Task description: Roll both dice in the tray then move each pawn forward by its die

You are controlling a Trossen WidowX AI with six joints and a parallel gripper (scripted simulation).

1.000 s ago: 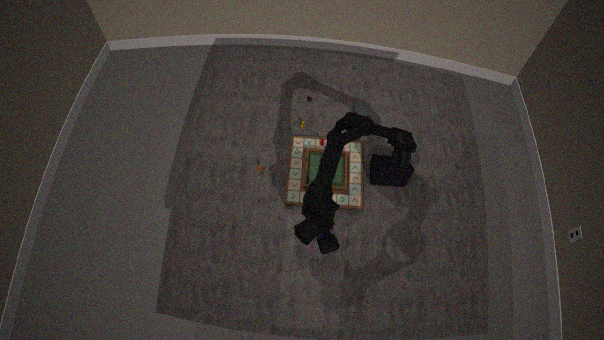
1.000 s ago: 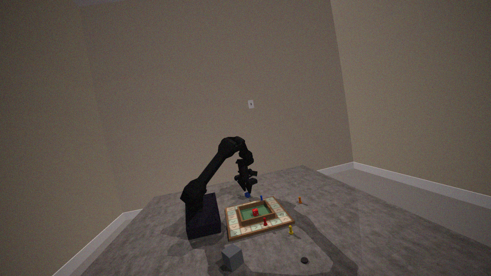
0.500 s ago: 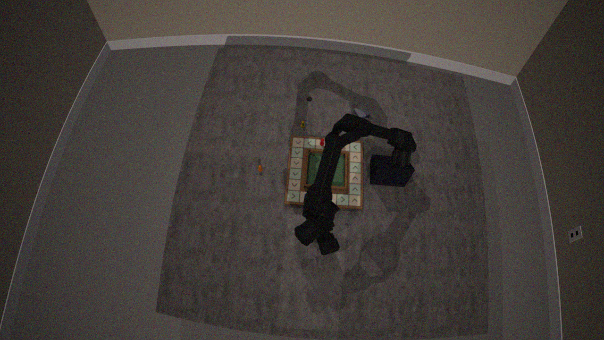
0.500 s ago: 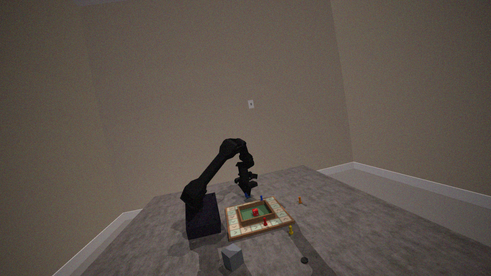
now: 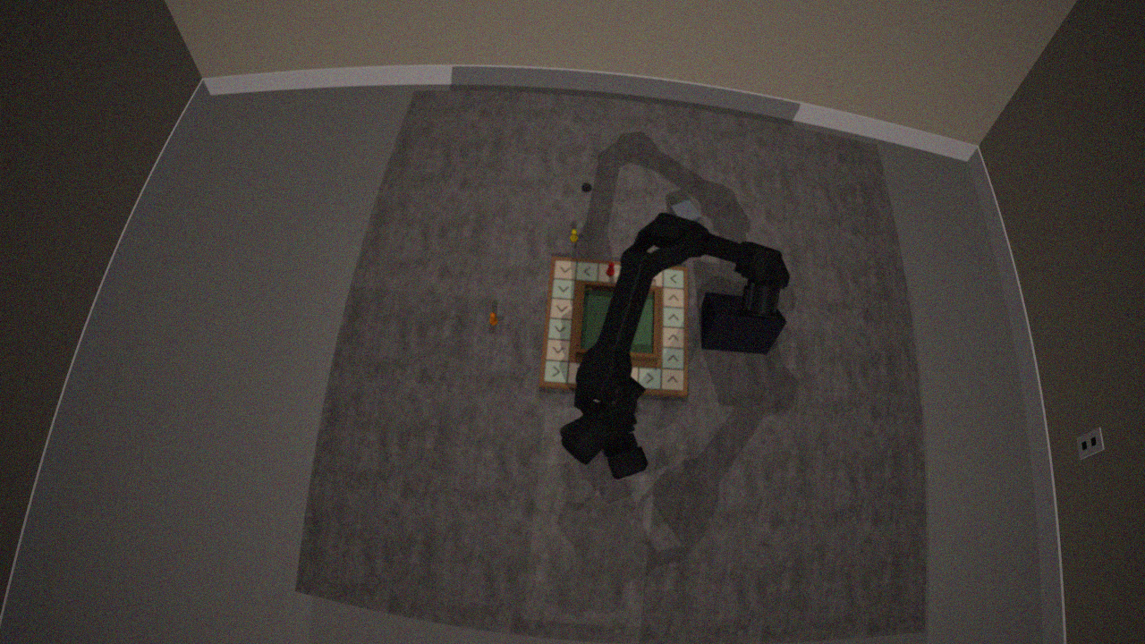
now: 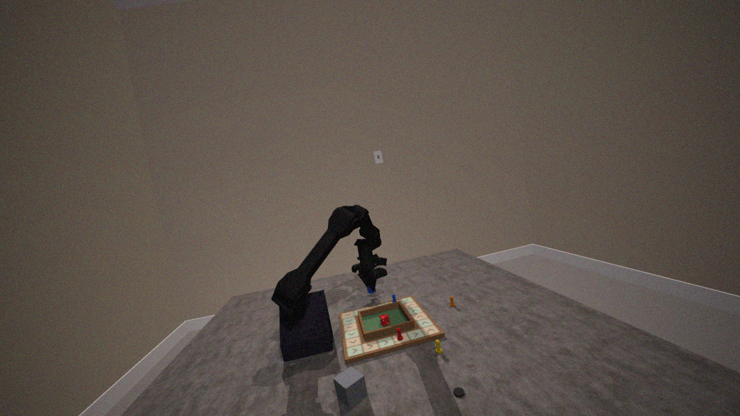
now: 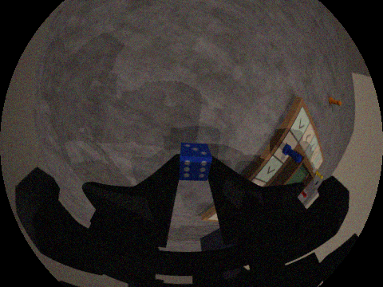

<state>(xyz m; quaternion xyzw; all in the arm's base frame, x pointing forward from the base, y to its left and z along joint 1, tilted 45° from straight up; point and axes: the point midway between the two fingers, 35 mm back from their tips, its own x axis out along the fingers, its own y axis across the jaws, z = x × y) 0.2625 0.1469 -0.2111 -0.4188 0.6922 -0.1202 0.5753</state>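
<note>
My gripper tip is now 40 mm short of the red pawn and 360 mm to the left of it. From my gripper tip the other things lie so: orange pawn: 250 mm ahead, 220 mm to the right, 10 mm below; then blue pawn: 70 mm ahead, 130 mm to the right; then green tray: 10 mm ahead, 240 mm to the right, 20 mm below.
</note>
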